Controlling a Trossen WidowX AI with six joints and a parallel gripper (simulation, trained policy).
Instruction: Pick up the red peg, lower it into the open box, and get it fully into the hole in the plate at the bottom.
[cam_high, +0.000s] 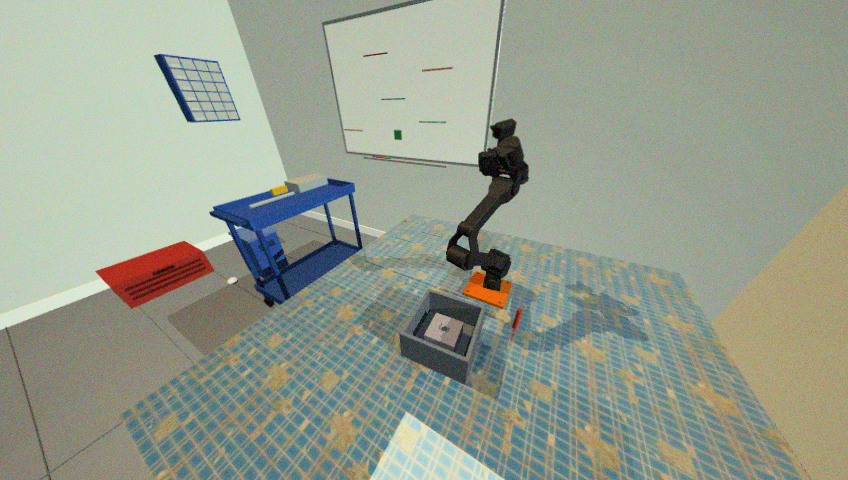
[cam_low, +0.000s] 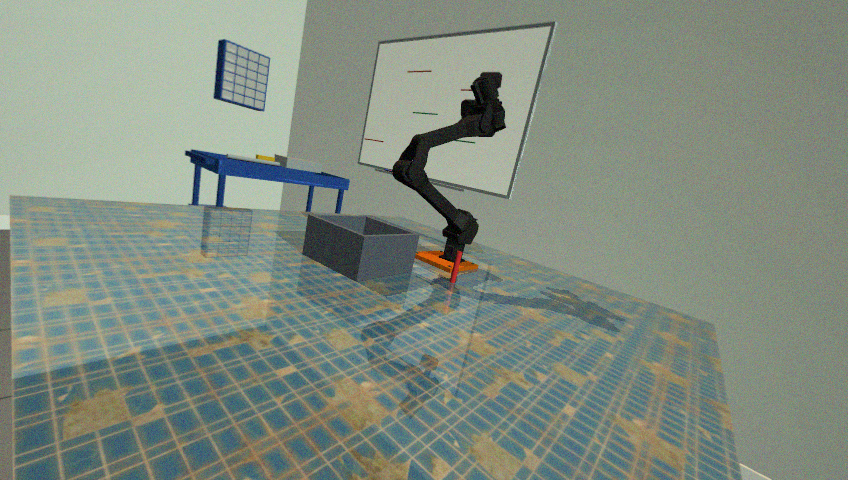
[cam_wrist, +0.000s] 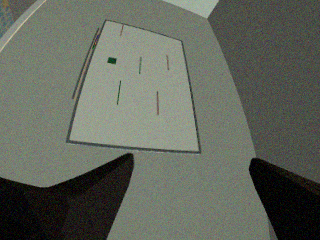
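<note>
My gripper tip is 34 cm short of the red peg, 18 cm to the right of it and 48 cm above it. Also, from my gripper tip: grey box (46 cm ahead, 3 cm to the right, 49 cm below); light grey plate (46 cm ahead, 3 cm to the right, 47 cm below).
</note>
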